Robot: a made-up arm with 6 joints.
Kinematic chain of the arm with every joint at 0, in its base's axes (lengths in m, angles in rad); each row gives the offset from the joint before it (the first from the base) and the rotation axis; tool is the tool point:
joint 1: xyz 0 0 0.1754 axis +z
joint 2: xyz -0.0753 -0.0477 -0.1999 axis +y
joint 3: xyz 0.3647 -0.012 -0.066 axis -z
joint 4: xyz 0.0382 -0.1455 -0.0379 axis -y
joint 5: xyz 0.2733 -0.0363 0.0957 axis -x
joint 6: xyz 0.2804 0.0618 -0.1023 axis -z
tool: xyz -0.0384 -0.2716 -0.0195
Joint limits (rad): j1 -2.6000..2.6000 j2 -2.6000..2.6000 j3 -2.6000..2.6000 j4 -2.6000..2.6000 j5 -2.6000..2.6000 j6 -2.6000..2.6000
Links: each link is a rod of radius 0.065 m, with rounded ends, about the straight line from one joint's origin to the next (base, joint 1, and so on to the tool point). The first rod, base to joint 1, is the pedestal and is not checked.
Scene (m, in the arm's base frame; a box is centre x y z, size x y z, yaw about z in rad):
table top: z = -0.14
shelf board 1: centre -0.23 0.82 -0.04 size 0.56 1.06 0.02 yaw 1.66
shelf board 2: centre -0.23 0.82 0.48 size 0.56 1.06 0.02 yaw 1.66
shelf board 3: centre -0.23 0.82 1 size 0.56 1.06 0.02 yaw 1.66
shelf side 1: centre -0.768 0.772 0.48 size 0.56 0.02 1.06 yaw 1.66
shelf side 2: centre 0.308 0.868 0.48 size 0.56 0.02 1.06 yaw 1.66
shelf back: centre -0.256 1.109 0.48 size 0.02 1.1 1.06 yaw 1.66
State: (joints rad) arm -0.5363 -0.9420 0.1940 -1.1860 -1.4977 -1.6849
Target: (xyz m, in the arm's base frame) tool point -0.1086 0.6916 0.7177
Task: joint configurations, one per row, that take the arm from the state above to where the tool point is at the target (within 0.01 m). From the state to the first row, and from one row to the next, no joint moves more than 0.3 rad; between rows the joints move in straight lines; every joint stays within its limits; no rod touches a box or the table.
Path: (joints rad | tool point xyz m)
1: -0.5139 -0.8037 0.2359 -0.9608 -1.4501 -1.8505 | 0.8312 -0.7691 0.2209
2: -0.4915 -0.6653 0.2778 -0.7357 -1.4024 -2.0161 | 0.8247 -0.7955 0.2769
3: -0.4065 -0.6574 0.0216 -0.4891 -1.3553 -2.1134 | 0.9339 -0.5162 0.5056
4: -0.3216 -0.6494 -0.2345 -0.2424 -1.3082 -2.2107 | 0.9158 -0.1694 0.6686
5: -0.2366 -0.6414 -0.4906 0.0042 -1.2611 -2.3080 | 0.7538 0.1531 0.7563
6: -0.1516 -0.6334 -0.7468 0.2508 -1.2140 -2.4054 | 0.4825 0.3654 0.7781
7: -0.0666 -0.6254 -1.0029 0.4974 -1.1668 -2.5027 | 0.1770 0.4172 0.7565
8: 0.0183 -0.6174 -1.2590 0.7440 -1.1197 -2.6000 | -0.0746 0.3119 0.7177
9: 0.0585 -0.8344 -1.2172 0.4957 -1.1473 -2.5458 | -0.1240 0.4636 0.6961
10: 0.0986 -1.0513 -1.1753 0.2474 -1.1748 -2.4917 | -0.1403 0.5813 0.6773
11: 0.1388 -1.2682 -1.1334 -0.0009 -1.2024 -2.4375 | -0.1306 0.6591 0.6811
12: 0.1789 -1.4852 -1.0916 -0.2492 -1.2299 -2.3833 | -0.1086 0.6916 0.7177

